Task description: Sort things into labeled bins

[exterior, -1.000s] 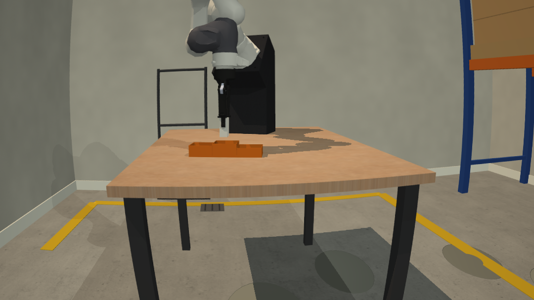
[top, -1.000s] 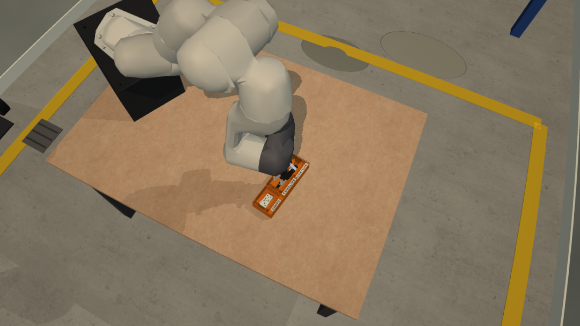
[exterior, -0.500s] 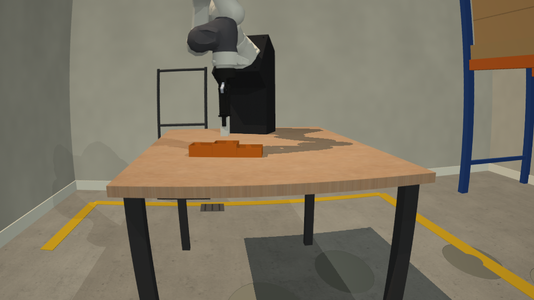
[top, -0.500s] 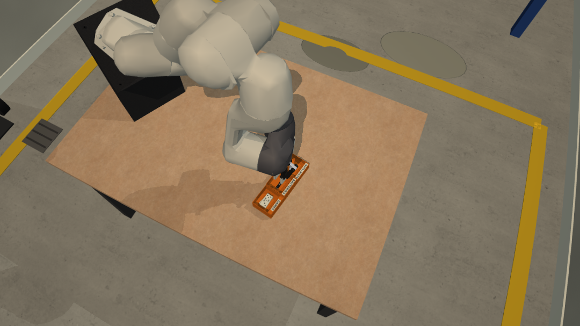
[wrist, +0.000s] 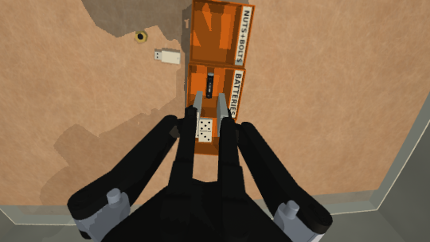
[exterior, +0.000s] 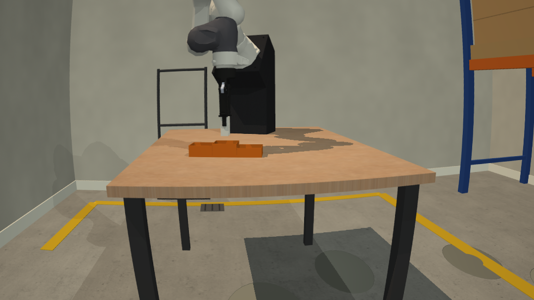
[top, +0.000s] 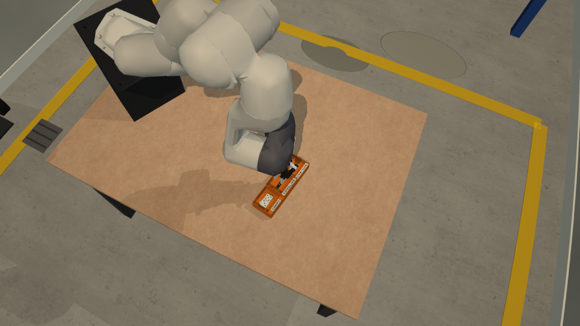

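My gripper is now 70 mm past the brass nut, 120 mm to the right of it and 100 mm above it. The rest, counted from my hand: black battery (90 mm below); then white USB stick (50 mm behind, 70 mm to the left, 100 mm below).
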